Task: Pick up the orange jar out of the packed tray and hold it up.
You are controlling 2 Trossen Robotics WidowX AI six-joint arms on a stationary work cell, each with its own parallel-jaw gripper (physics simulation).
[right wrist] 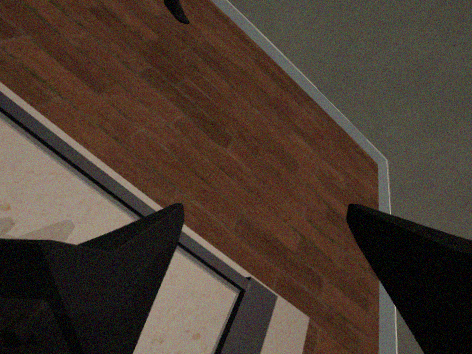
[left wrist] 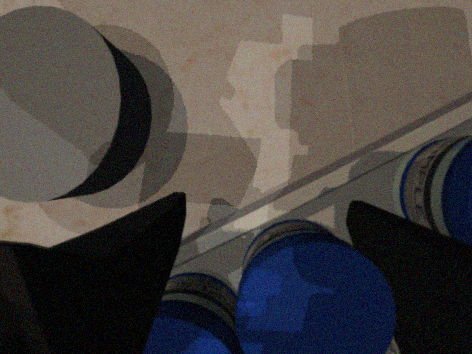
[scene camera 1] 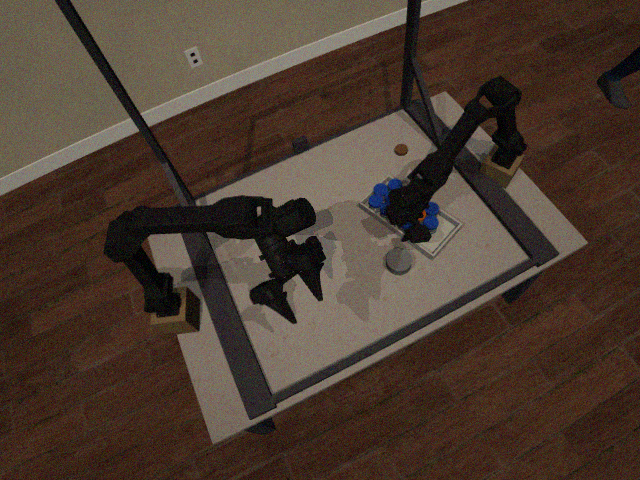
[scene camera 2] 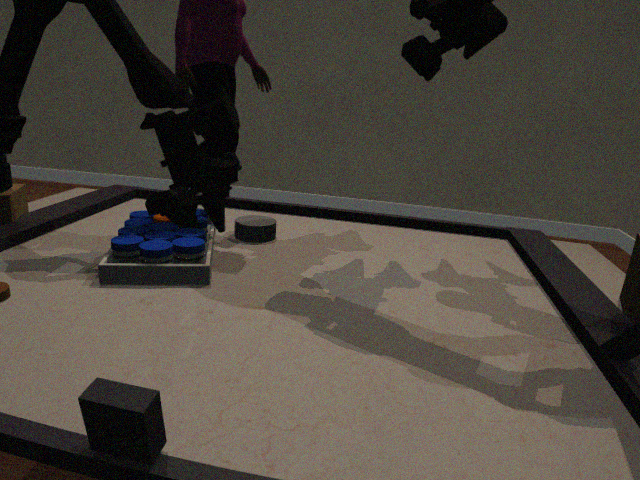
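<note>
The orange jar stands among blue-lidded jars in the grey tray, partly hidden by my left gripper; it does not show in the left wrist view. My left gripper is open and low over the tray, with its fingers down close to the jars. In the left wrist view a blue-lidded jar lies below the gap between the fingers, not gripped. My right gripper is open and empty, high above the table, away from the tray.
A grey round object stands beside the tray. A brown disc lies on the table. A black block is at the table edge. Dark frame bars border the table.
</note>
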